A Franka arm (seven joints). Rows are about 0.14 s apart.
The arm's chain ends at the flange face. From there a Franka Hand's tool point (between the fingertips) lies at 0.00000 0.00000 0.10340 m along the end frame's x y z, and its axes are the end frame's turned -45 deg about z.
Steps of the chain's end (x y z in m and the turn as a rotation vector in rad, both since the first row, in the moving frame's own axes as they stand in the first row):
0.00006, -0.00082, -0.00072, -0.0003, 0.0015, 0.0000
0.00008, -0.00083, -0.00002, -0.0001, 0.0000, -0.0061
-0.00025, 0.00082, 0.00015, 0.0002, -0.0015, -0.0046
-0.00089, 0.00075, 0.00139, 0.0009, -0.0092, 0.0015
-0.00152, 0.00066, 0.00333, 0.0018, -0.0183, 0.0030
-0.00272, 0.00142, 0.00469, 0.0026, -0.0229, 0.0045
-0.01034, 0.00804, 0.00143, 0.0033, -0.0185, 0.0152
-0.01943, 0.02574, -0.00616, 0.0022, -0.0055, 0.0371
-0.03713, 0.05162, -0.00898, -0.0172, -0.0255, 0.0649
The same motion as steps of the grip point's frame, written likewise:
0.00071, -0.00041, -0.00072, -0.0013, 0.0008, 0.0000
0.00064, -0.00052, -0.00002, -0.0001, -0.0001, -0.0061
-0.00085, 0.00028, 0.00015, 0.0012, -0.0009, -0.0046
-0.00177, -0.00084, 0.00139, 0.0071, -0.0059, 0.0015
-0.00275, -0.00208, 0.00331, 0.0142, -0.0117, 0.0030
-0.00441, -0.00279, 0.00466, 0.0180, -0.0144, 0.0045
-0.01410, -0.00323, 0.00141, 0.0154, -0.0107, 0.0152
-0.03217, 0.00389, -0.00616, 0.0054, -0.0023, 0.0371
-0.06586, 0.00954, -0.00903, 0.0059, -0.0302, 0.0649

